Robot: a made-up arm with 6 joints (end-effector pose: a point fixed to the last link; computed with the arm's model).
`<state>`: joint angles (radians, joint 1 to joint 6).
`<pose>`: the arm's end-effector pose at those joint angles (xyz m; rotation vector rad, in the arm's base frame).
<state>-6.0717 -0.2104 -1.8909 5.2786 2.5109 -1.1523</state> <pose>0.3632 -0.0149 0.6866 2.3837 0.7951 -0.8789</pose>
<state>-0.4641 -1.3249 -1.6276 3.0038 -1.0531 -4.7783</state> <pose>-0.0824 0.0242 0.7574 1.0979 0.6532 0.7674</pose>
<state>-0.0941 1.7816 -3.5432 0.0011 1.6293 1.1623</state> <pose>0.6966 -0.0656 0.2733 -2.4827 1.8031 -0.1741</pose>
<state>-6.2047 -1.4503 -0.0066 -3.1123 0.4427 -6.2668</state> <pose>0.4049 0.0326 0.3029 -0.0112 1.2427 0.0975</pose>
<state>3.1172 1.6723 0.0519 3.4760 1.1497 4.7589</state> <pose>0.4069 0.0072 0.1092 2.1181 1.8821 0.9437</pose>
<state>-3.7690 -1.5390 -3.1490 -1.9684 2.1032 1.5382</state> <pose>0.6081 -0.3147 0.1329 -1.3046 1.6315 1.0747</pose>
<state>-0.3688 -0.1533 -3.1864 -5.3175 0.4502 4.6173</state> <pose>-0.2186 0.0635 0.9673 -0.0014 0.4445 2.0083</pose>
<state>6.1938 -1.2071 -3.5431 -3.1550 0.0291 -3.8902</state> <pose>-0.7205 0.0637 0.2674 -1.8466 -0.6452 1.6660</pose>
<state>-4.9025 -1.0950 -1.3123 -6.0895 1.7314 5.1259</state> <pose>0.0183 0.1949 0.7453 -0.6862 -2.6583 -0.9300</pose>
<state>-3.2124 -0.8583 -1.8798 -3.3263 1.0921 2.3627</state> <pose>0.0326 -0.0108 0.9672 -0.1226 0.7160 -0.9517</pose>
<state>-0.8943 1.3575 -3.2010 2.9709 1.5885 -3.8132</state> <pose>0.4239 -0.5037 0.5686 -0.2979 0.2226 1.5378</pose>
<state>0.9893 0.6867 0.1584 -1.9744 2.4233 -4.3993</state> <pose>0.0334 -0.1332 -0.0600 0.5114 1.2514 1.1784</pose>
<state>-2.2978 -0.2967 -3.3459 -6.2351 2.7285 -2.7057</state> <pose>0.1567 0.1691 0.7834 2.3633 0.5551 -0.9591</pose>
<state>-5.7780 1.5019 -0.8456 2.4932 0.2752 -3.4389</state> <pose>-0.0793 -0.0732 -0.2934 -2.1744 -1.8241 0.5640</pose>
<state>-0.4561 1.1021 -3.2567 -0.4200 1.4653 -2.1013</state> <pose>0.5455 -0.3041 0.6150 1.6957 1.6410 -0.2529</pose>
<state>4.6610 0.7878 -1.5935 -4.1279 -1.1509 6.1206</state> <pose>-0.1166 -0.5062 0.0623 -0.9648 -2.0813 0.3254</pose>
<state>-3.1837 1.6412 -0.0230 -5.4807 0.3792 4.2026</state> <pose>0.4023 0.0057 0.0807 -0.6039 1.2459 -1.3234</pose>
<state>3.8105 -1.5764 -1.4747 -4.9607 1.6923 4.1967</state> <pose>0.2320 0.0651 0.8001 1.5582 0.7140 0.0039</pose>
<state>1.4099 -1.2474 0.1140 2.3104 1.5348 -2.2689</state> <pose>0.0013 0.4023 0.2408 -0.2151 -0.9260 -0.6277</pose>
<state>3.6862 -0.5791 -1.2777 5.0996 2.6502 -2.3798</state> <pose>-0.3213 -0.0838 0.5920 -1.7193 1.0295 0.0199</pose>
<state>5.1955 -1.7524 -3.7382 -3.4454 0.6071 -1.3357</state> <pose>-0.2506 0.4736 -0.2516 -0.7166 2.9147 0.3633</pose>
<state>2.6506 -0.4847 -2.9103 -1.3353 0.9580 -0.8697</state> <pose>0.2775 -0.1128 0.9484 -0.8026 -0.9039 -2.3363</pose>
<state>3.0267 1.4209 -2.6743 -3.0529 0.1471 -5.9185</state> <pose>-0.7436 0.0809 0.0946 2.1630 -0.6434 -1.8760</pose>
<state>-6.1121 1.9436 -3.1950 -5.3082 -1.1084 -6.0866</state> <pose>0.6481 0.0200 0.1478 -0.9332 1.3307 -2.2494</pose>
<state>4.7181 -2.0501 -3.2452 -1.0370 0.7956 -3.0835</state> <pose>-0.0161 0.6146 -0.2297 -0.1382 -1.8048 -1.2235</pose>
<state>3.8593 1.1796 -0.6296 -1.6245 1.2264 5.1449</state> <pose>-0.0266 0.0557 -0.2726 -1.7770 -0.6753 0.2910</pose>
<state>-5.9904 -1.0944 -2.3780 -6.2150 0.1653 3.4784</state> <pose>-0.4656 -0.1442 0.8349 -0.0208 -0.1684 0.6943</pose>
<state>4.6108 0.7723 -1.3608 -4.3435 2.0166 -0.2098</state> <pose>0.0452 -0.5608 0.0071 -0.3735 0.9727 -0.9220</pose>
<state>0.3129 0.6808 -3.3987 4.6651 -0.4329 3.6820</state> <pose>0.2235 0.1768 0.8729 -0.6185 0.0640 -0.6489</pose>
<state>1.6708 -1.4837 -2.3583 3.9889 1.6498 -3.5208</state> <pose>0.1351 -0.6467 0.5813 0.6666 1.9716 -0.1462</pose>
